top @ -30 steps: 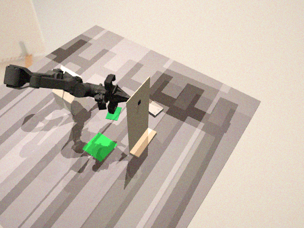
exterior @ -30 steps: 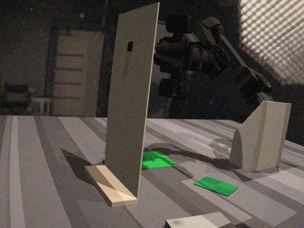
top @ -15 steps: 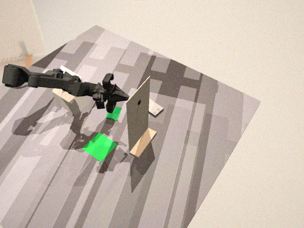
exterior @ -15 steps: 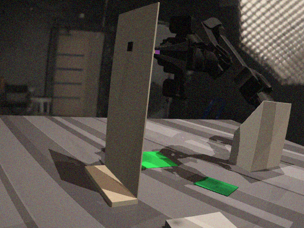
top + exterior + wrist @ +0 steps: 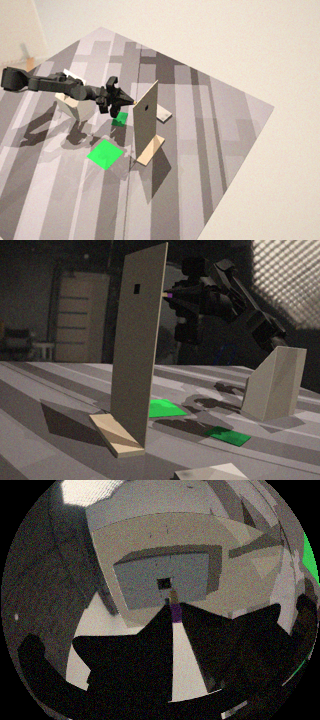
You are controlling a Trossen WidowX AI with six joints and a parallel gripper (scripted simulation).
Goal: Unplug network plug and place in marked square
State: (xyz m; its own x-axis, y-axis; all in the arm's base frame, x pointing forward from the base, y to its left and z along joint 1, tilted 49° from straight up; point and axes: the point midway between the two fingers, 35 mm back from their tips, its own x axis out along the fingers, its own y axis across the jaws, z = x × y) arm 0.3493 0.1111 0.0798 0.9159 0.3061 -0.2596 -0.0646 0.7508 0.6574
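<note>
Right now my gripper tip is 60 mm short of the upright panel, 10 mm to the right of it and 110 mm above it. Also, from my gripper tip: flat grey slab (30 mm behind, 210 mm to the left, 270 mm below); network plug (10 mm ahead).
</note>
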